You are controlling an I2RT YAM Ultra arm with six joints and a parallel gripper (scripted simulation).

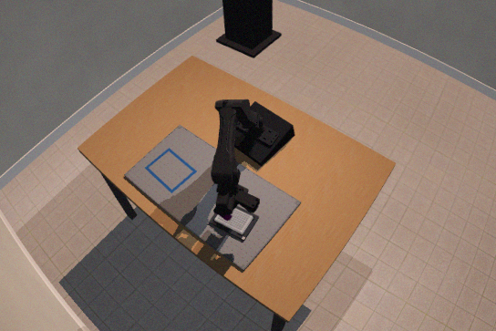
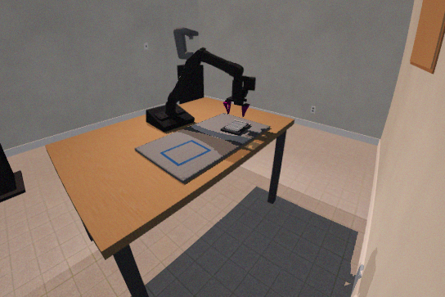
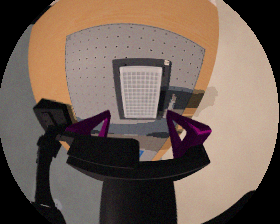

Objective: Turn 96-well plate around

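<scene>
My gripper is now 7 cm above the white 96-well plate. Also, from my hand: white A1 label (9 cm to the left, 8 cm below, 5 cm ahead); dark plate nest N1 (9 cm below).
</scene>
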